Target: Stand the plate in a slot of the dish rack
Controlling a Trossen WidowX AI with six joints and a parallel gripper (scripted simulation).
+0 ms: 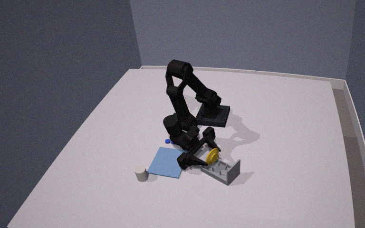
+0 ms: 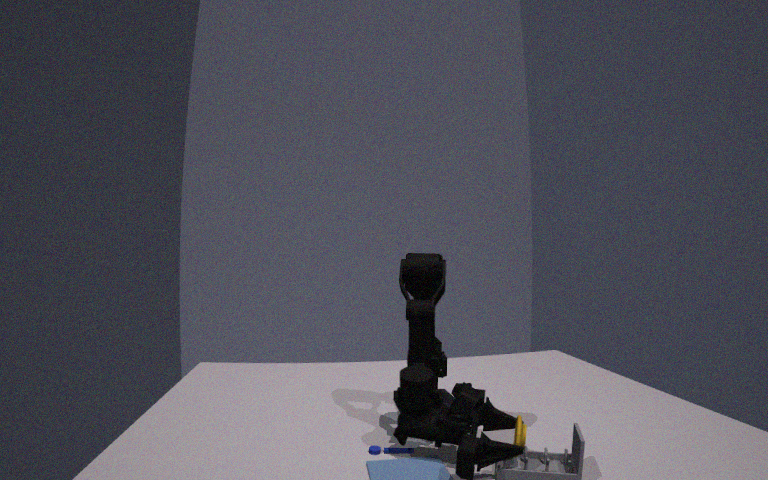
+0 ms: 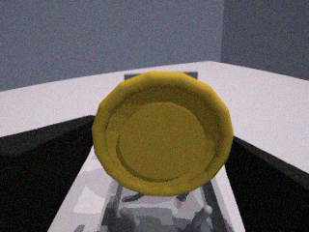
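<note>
The yellow plate is 1 cm to the right of my gripper tip. The rest, counted from my gripper tip: light blue mat 2 cm ahead, 19 cm to the right, 6 cm below; blue spoon 9 cm behind, 23 cm to the right, 6 cm below; grey dish rack 1 cm ahead, 2 cm to the left, 4 cm below.
</note>
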